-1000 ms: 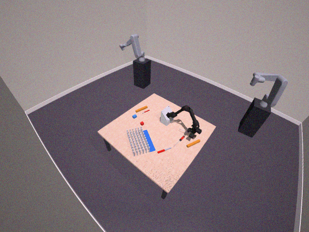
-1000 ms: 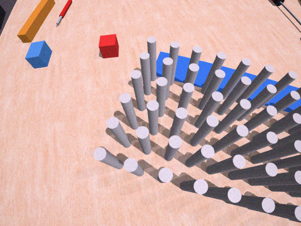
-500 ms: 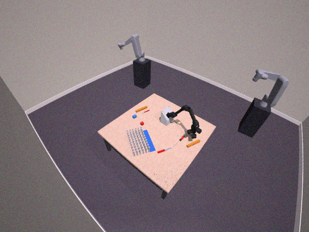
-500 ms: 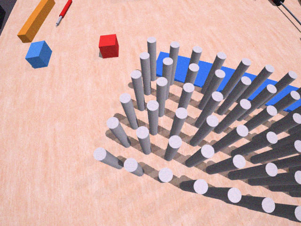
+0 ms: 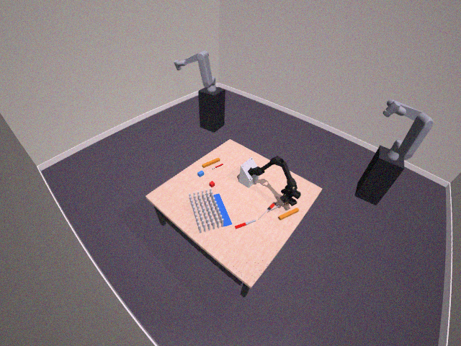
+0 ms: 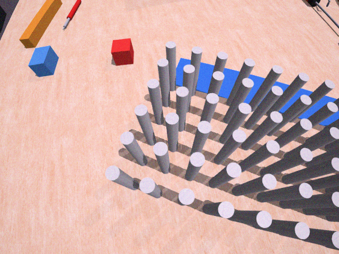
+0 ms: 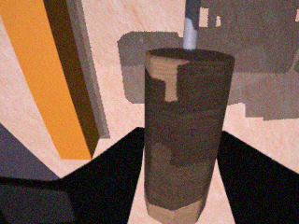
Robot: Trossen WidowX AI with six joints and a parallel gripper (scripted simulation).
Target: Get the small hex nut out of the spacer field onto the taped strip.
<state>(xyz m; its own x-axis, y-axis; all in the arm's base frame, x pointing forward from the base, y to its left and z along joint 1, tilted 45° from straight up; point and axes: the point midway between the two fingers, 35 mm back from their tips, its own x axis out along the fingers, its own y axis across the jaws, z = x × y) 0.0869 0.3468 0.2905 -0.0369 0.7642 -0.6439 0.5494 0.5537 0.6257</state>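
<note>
Right now my gripper tip is 90 mm short of the long tool, 60 mm to the left of it and 20 mm above it. From my gripper tip the other things lie so: hex nut: 530 mm ahead, 560 mm to the right, 70 mm below; then blue taped strip: 380 mm ahead, 500 mm to the right, 70 mm below; then red cube: 190 mm ahead, 750 mm to the right, 50 mm below.
</note>
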